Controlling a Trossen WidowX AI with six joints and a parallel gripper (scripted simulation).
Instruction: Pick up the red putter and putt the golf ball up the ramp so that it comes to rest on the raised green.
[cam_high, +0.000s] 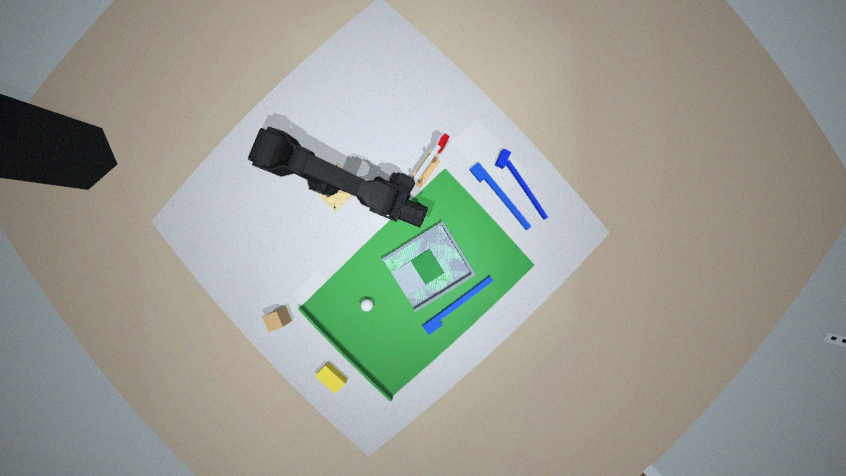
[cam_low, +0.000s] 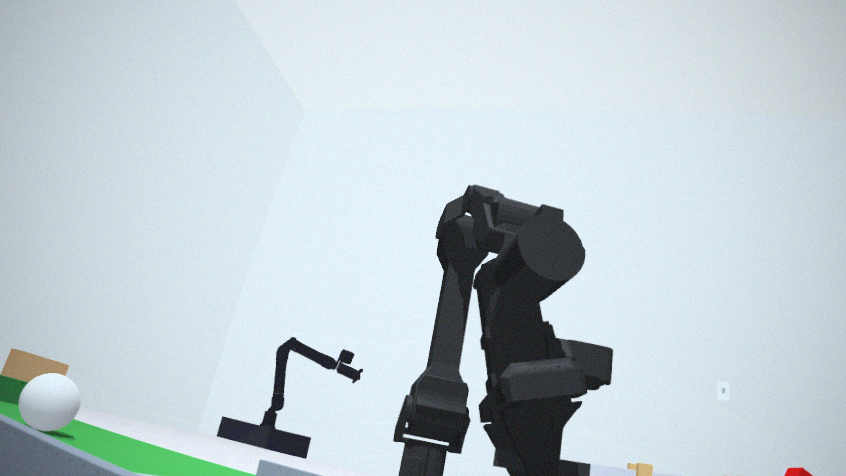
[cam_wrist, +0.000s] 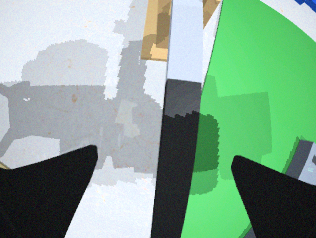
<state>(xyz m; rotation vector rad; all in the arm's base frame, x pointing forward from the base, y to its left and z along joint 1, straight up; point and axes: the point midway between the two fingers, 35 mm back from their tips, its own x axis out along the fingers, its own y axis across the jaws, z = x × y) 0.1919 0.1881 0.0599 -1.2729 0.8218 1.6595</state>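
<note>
Now: gripper tip 100 mm to the right of the red putter, 50 mm past it and 20 mm below it. The rest, counted from my gripper tip: white golf ball (300 mm to the right, 240 mm ahead, 10 mm below); wooden rack (120 mm to the left, 50 mm behind); tan block (620 mm to the right, 120 mm ahead).
</note>
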